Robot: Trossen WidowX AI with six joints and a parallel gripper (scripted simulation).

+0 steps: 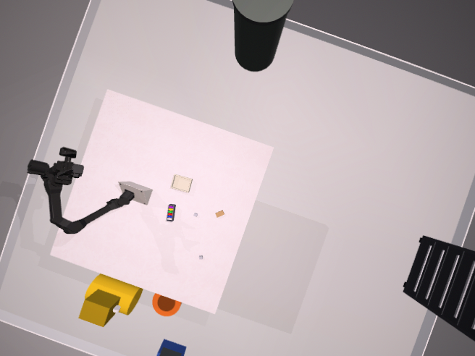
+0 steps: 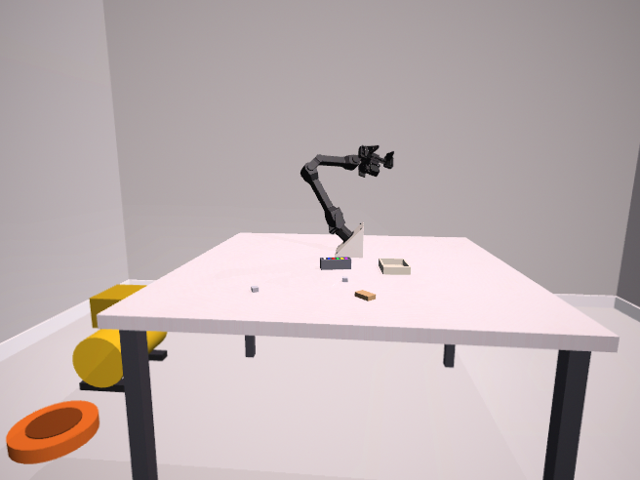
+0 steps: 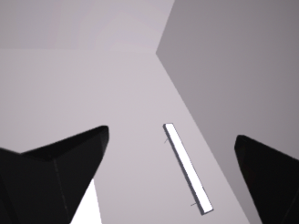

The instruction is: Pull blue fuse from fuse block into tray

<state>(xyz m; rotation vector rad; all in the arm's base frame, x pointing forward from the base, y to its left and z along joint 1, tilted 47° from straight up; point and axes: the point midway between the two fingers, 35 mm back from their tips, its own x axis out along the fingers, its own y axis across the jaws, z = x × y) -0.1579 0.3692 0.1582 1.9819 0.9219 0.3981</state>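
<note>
My gripper tip is 420 mm short of the blue fuse, 200 mm to the left of it and 440 mm above it. Round my gripper tip: tray 400 mm ahead, 40 mm to the left, 470 mm below.
</note>
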